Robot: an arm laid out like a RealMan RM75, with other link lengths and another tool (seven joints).
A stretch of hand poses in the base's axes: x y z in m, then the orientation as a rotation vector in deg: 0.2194, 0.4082, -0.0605, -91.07, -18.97, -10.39; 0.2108, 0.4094, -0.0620, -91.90, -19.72, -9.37; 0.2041, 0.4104, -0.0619, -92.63, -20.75, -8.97; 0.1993, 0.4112, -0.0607, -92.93, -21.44, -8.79; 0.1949, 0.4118, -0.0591, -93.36, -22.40, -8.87; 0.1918, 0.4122, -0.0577, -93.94, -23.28, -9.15; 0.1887, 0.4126, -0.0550, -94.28, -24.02, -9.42; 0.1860, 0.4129, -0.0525, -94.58, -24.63, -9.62; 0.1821, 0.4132, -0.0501, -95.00, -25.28, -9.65
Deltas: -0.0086, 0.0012, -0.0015, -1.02, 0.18, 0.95; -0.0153, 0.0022, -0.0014, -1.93, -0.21, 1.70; -0.0201, 0.0030, -0.0002, -2.35, -0.53, 2.19; -0.0245, 0.0036, 0.0014, -2.91, -1.19, 2.66; -0.0276, 0.0040, 0.0028, -3.59, -1.92, 2.92; -0.0307, 0.0044, 0.0055, -4.02, -2.55, 3.15; -0.0334, 0.0047, 0.0080, -4.40, -3.06, 3.35; -0.0373, 0.0050, 0.0104, -4.92, -3.48, 3.65
